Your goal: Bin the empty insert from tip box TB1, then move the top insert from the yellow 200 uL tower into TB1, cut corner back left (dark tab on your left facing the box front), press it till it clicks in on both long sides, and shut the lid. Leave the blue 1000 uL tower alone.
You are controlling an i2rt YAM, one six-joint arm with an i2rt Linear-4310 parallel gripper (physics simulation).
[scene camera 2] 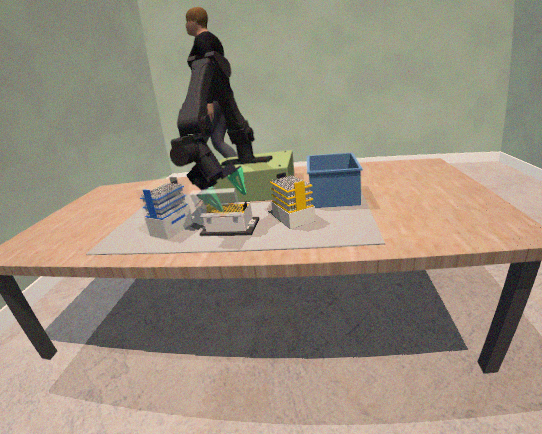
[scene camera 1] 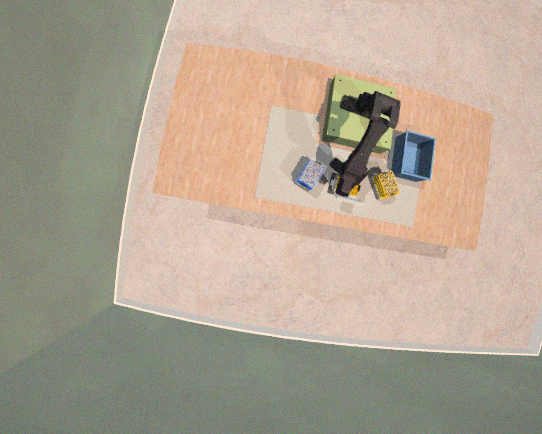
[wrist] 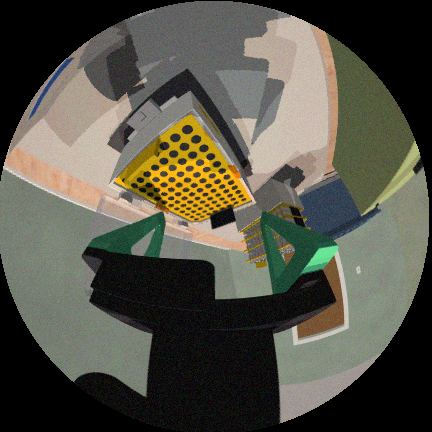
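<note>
Tip box TB1 (scene camera 2: 227,224) (wrist: 155,131) holds a yellow insert (scene camera 1: 354,190) (scene camera 2: 230,208) (wrist: 192,172) with dark, empty holes. Its clear lid (scene camera 2: 225,192) stands open. My gripper (scene camera 2: 232,201) (wrist: 212,216) is open, its green fingers wide apart above TB1, with nothing between them; the arm hides it in scene camera 1. The yellow tower (scene camera 1: 386,185) (scene camera 2: 291,202) (wrist: 255,240) carries several stacked inserts and stands right of TB1, partly behind a finger in the wrist view. The blue tower (scene camera 1: 311,174) (scene camera 2: 165,212) stands left of TB1.
An open blue bin (scene camera 1: 400,150) (scene camera 2: 334,187) (wrist: 332,200) stands behind and right of the yellow tower. A green block (scene camera 1: 345,132) (scene camera 2: 285,175) is under the arm's base. TB1 sits on a black plate (scene camera 2: 207,233) on a pale mat (scene camera 1: 285,150). A person (scene camera 2: 206,45) stands behind the arm.
</note>
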